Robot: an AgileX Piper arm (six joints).
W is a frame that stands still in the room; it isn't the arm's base.
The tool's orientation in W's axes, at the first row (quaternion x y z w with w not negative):
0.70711 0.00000 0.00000 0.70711
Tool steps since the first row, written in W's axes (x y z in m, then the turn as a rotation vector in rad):
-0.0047 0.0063 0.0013 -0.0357 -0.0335 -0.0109
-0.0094 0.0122 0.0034 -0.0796 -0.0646 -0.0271
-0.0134 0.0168 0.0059 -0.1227 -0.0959 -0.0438
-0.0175 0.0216 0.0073 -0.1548 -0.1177 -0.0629
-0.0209 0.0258 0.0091 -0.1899 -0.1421 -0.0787
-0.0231 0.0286 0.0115 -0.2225 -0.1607 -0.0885
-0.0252 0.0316 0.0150 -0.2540 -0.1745 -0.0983
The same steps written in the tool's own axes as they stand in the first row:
-0.0047 0.0013 -0.0063 -0.0357 -0.0109 0.0335
-0.0094 0.0034 -0.0122 -0.0796 -0.0271 0.0646
-0.0134 0.0059 -0.0168 -0.1227 -0.0438 0.0959
-0.0175 0.0073 -0.0216 -0.1548 -0.0629 0.1177
-0.0209 0.0091 -0.0258 -0.1899 -0.0787 0.1421
-0.0231 0.0115 -0.0286 -0.2225 -0.0885 0.1607
-0.0252 0.0150 -0.0316 -0.2540 -0.0983 0.1745

